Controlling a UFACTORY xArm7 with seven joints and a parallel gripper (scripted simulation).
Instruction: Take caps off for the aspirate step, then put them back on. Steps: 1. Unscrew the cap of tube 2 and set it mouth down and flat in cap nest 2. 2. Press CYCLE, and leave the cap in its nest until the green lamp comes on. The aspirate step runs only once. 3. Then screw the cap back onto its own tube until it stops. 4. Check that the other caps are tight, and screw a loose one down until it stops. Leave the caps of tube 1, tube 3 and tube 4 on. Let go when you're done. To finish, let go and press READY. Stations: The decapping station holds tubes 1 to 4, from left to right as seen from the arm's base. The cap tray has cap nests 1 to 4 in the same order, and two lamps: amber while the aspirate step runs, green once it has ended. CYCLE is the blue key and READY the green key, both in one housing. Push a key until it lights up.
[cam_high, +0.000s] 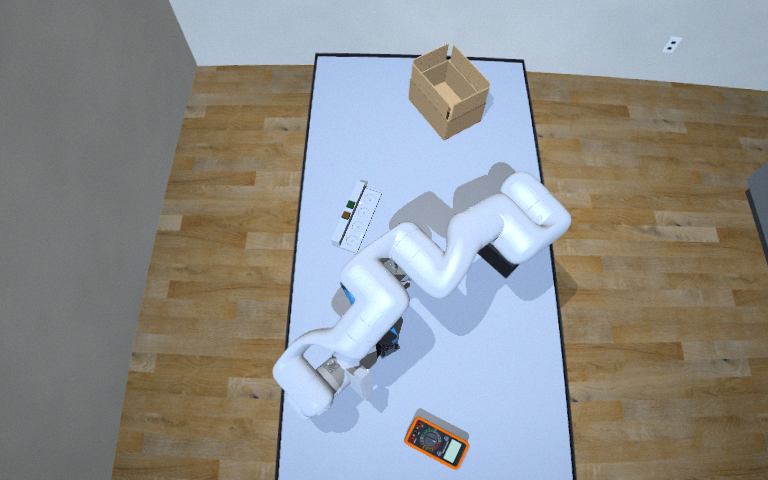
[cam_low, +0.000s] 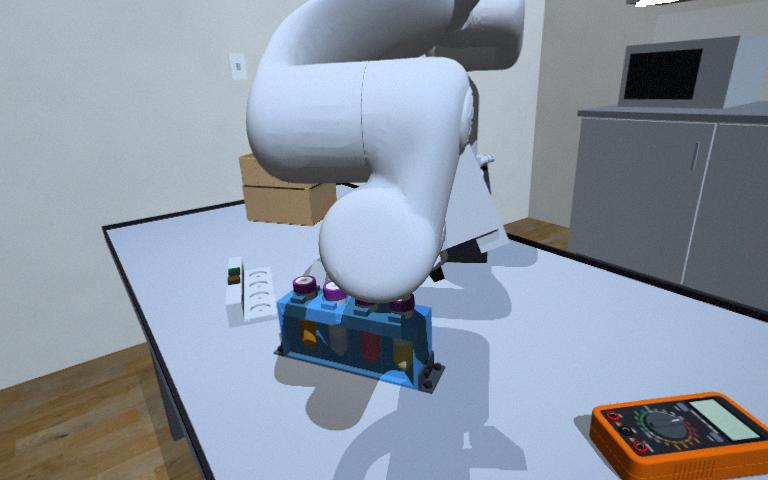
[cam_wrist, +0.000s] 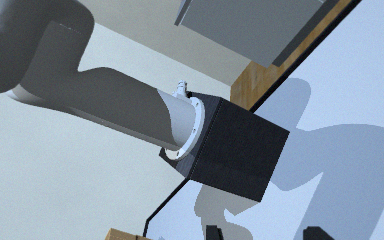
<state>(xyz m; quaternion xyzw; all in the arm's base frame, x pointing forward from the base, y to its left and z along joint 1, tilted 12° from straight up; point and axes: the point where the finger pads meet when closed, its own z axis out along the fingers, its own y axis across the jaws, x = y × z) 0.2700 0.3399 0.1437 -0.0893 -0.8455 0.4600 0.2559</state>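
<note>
Right now the purple cap marked 2 is 120 mm below my hand, 70 mm to the right of it and 50 mm ahead of it. Also, from my hand: cap 3: 120 mm below, 110 mm to the right, 80 mm ahead; cap marked 1: 120 mm below, 30 mm to the right, 10 mm ahead; cap 4: 150 mm to the right, 120 mm below, 120 mm ahead.
</note>
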